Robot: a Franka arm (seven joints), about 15 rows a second.
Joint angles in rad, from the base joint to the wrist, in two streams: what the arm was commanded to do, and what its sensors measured. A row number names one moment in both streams.
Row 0, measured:
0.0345 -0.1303 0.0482 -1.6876 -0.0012 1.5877 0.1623
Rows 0 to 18, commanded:
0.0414 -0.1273 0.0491 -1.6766 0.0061 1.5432 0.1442
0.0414 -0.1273 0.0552 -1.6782 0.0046 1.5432 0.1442
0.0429 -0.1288 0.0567 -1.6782 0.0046 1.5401 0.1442
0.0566 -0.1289 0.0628 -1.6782 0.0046 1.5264 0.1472
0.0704 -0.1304 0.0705 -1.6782 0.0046 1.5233 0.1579
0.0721 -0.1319 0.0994 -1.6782 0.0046 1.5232 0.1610
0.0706 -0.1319 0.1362 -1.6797 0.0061 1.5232 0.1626
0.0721 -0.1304 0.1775 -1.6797 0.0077 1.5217 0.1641
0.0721 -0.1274 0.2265 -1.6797 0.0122 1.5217 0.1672
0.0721 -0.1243 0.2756 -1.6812 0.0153 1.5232 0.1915
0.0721 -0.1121 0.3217 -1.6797 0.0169 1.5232 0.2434
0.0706 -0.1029 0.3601 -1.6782 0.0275 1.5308 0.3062
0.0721 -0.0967 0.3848 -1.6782 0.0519 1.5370 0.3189
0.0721 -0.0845 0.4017 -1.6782 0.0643 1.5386 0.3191
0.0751 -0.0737 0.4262 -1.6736 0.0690 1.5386 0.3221
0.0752 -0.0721 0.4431 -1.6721 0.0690 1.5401 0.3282
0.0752 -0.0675 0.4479 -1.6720 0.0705 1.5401 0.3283
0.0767 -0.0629 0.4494 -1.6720 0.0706 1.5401 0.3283
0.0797 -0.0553 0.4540 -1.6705 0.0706 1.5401 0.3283
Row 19, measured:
0.0748 -0.0771 0.4501 -1.6886 0.0549 1.5379 0.3069
